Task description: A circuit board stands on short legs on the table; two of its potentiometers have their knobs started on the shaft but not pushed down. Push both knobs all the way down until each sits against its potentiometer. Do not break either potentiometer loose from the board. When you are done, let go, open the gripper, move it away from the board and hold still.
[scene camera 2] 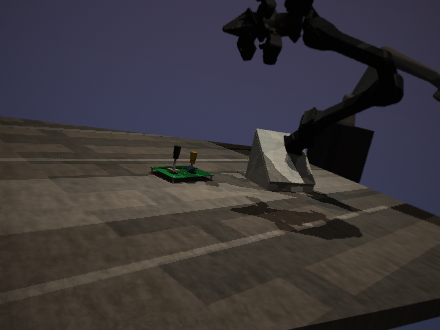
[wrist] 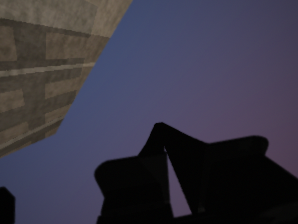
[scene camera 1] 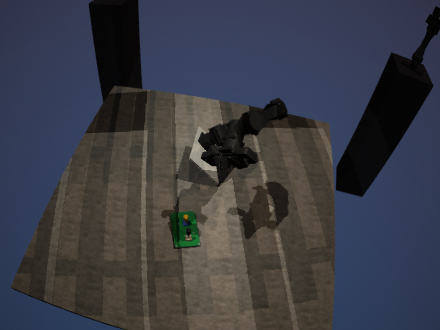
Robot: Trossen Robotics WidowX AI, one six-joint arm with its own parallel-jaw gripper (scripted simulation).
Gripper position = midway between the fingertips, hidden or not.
My gripper (scene camera 2: pixel 223 29) is shut, holding nothing.
My gripper shows as well in the wrist view (wrist: pixel 158 126) and in scene camera 1 (scene camera 1: pixel 220 182).
